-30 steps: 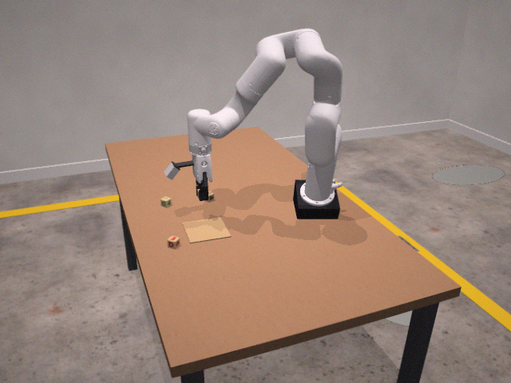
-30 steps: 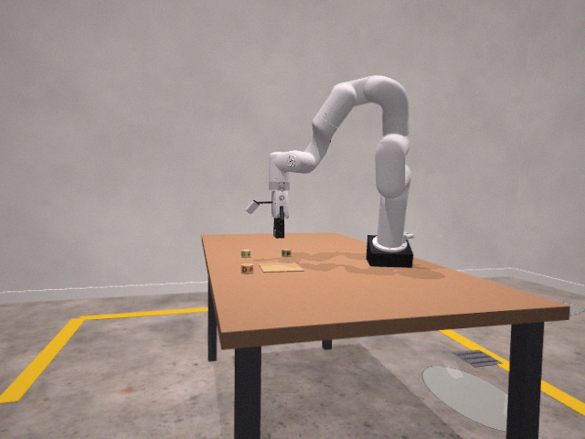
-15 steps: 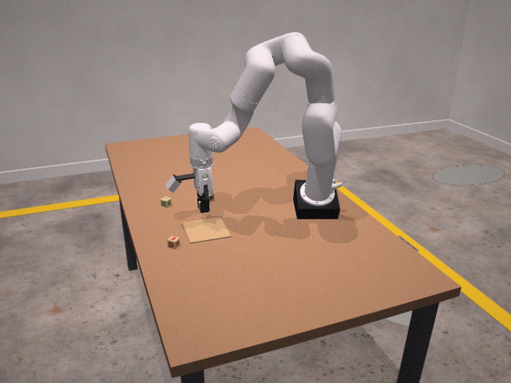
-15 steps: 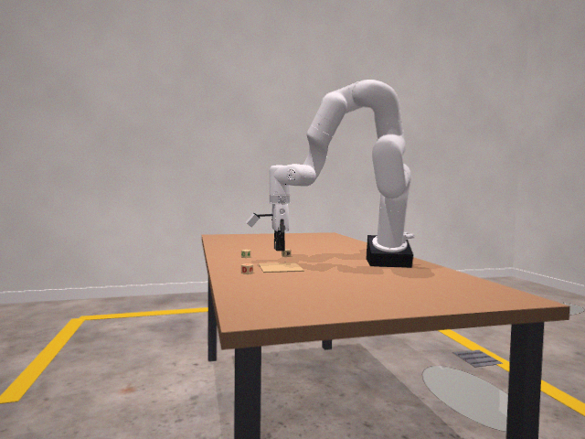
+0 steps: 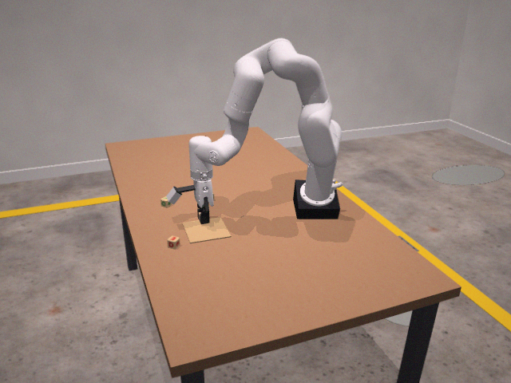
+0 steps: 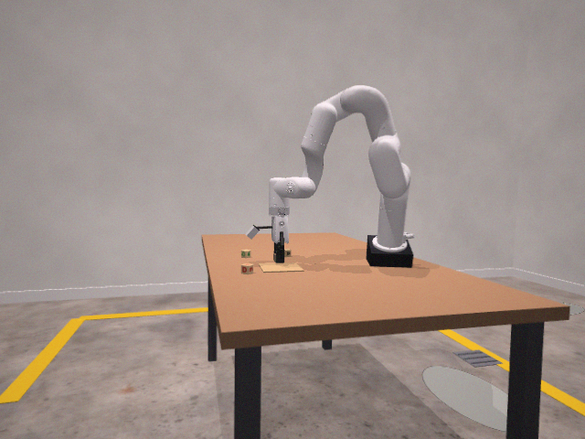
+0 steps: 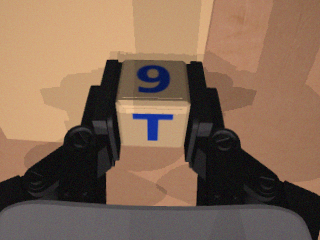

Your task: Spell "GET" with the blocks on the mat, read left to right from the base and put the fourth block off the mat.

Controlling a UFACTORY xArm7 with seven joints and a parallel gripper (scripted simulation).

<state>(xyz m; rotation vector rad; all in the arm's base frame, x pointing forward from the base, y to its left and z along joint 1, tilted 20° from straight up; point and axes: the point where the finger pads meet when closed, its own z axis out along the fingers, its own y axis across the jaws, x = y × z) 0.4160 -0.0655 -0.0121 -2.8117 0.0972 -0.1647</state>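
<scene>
The tan mat lies 1 cm ahead of my hand, 5 cm to the left of it and 3 cm below it. Round my hand: green-lettered block: 9 cm ahead, 19 cm to the right, 2 cm below; black-lettered block: 7 cm behind, 17 cm to the right, 2 cm below; red-lettered block: 13 cm ahead, 11 cm to the left, 2 cm below.
</scene>
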